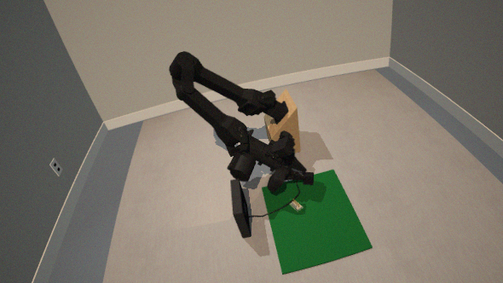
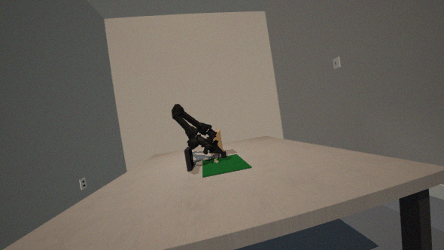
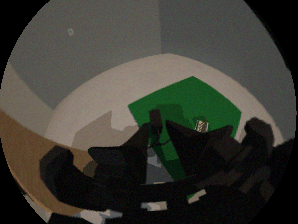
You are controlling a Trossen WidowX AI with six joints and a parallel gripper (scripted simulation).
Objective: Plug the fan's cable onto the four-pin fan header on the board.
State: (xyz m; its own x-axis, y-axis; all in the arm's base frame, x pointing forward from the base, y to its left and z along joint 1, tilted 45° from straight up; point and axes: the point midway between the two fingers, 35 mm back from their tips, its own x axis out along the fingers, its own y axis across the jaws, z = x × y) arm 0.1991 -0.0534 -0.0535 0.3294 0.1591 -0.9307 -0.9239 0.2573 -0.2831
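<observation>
Right now the black plug is 10 mm to the left of my gripper tip and 20 mm below it. From my gripper tip the other things lie so: green board (130 mm ahead, 10 mm to the right, 50 mm below); black fan (100 mm ahead, 200 mm to the right, 20 mm above); four-pin fan header (80 mm ahead, 50 mm to the right, 40 mm below).
</observation>
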